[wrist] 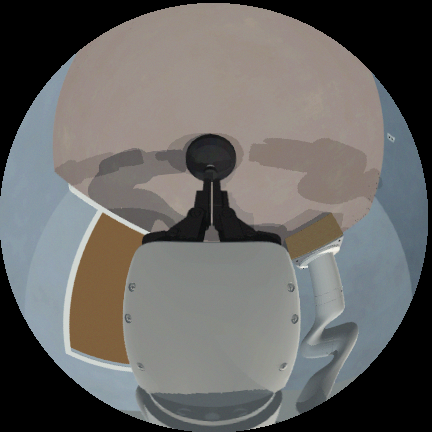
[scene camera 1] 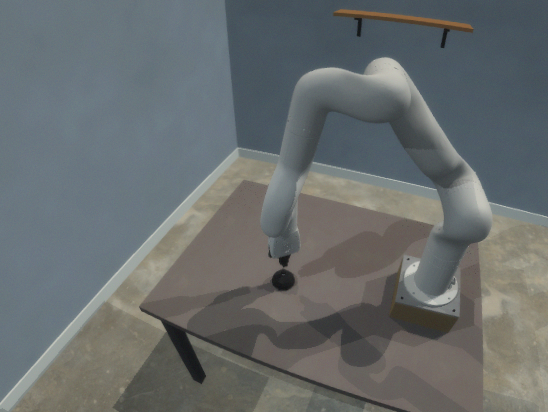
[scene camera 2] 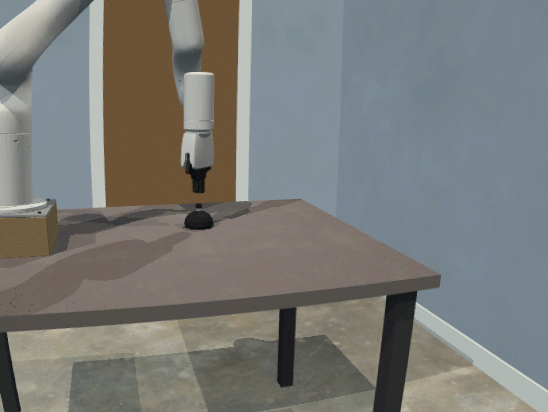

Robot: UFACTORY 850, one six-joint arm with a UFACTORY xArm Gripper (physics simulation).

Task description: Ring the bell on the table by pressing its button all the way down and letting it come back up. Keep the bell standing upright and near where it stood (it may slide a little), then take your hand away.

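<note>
The black dome-shaped bell (scene camera 1: pixel 283 280) (scene camera 2: pixel 198 220) (wrist: pixel 210 154) stands upright on the table (scene camera 1: pixel 220 240) (scene camera 2: pixel 280 260) (wrist: pixel 215 75). Its small button (scene camera 2: pixel 198 205) sticks up from the top of the dome in the second scene view. My gripper (scene camera 1: pixel 284 264) (scene camera 2: pixel 198 192) (wrist: pixel 211 189) is shut with nothing between its fingers and points straight down. It hangs above the bell, and in the second scene view a gap shows between the fingertips and the button. In the wrist view the fingertips overlap the near edge of the bell.
The arm's base stands on a wooden block (scene camera 1: pixel 422 316) (scene camera 2: pixel 25 236) (wrist: pixel 315 236) on the table, on the door side of the second scene view. A wall shelf (scene camera 1: pixel 400 19) hangs high on the back wall. A brown door (scene camera 2: pixel 150 100) (wrist: pixel 97 295) stands beyond the table.
</note>
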